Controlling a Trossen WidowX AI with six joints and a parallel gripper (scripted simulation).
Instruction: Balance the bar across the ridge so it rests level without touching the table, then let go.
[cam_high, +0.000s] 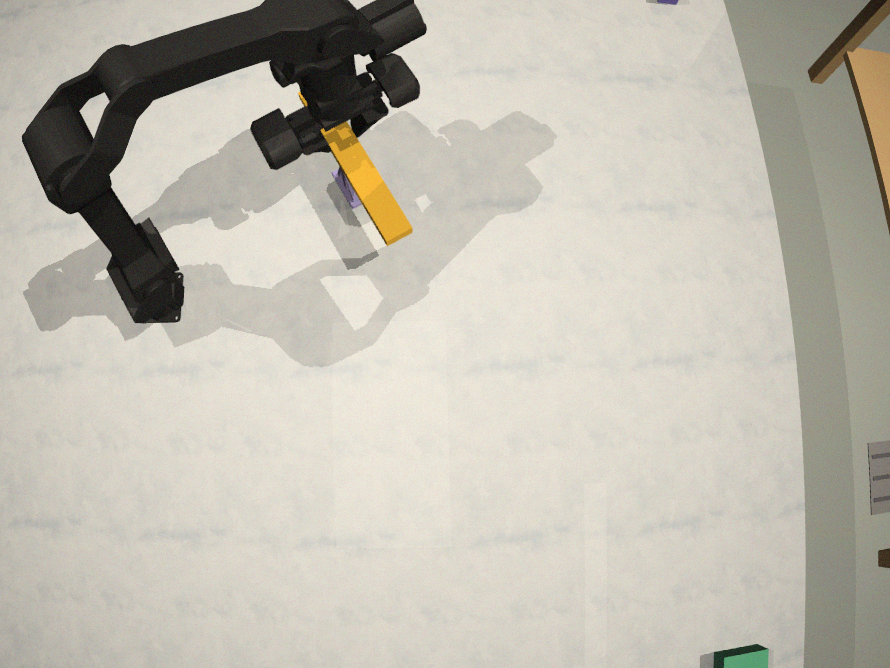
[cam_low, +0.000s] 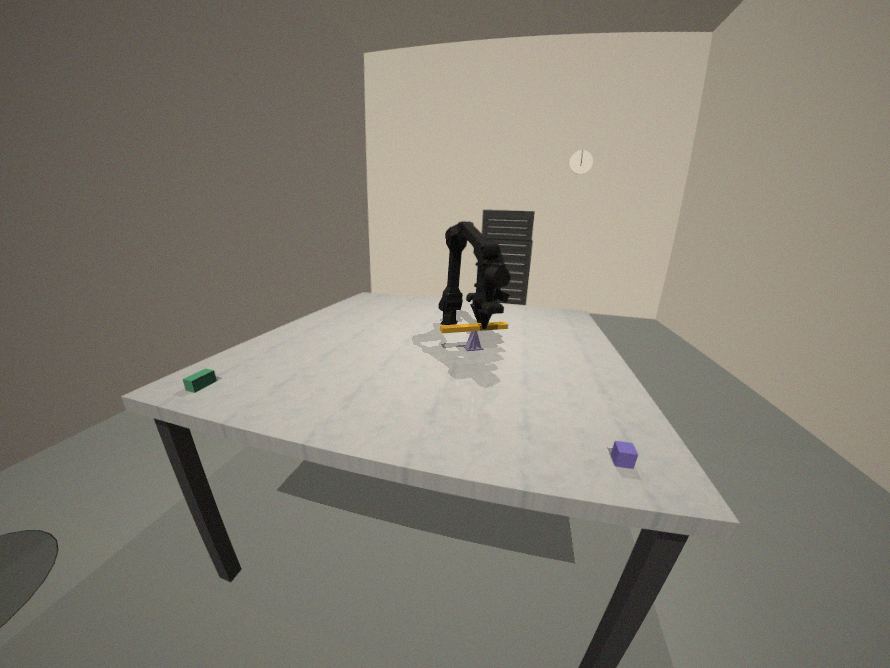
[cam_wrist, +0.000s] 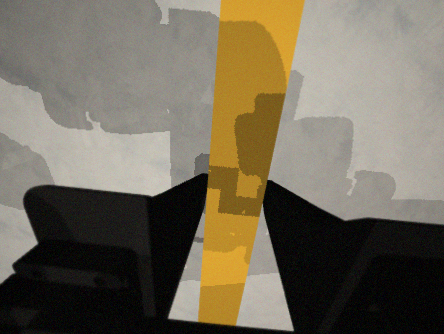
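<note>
Right now my gripper tip is 10 mm short of the orange bar and 20 mm to the left of it. Round my gripper tip: purple cube 490 mm ahead, 330 mm to the left, 60 mm below; green block 490 mm ahead, 670 mm to the right, 60 mm below.
</note>
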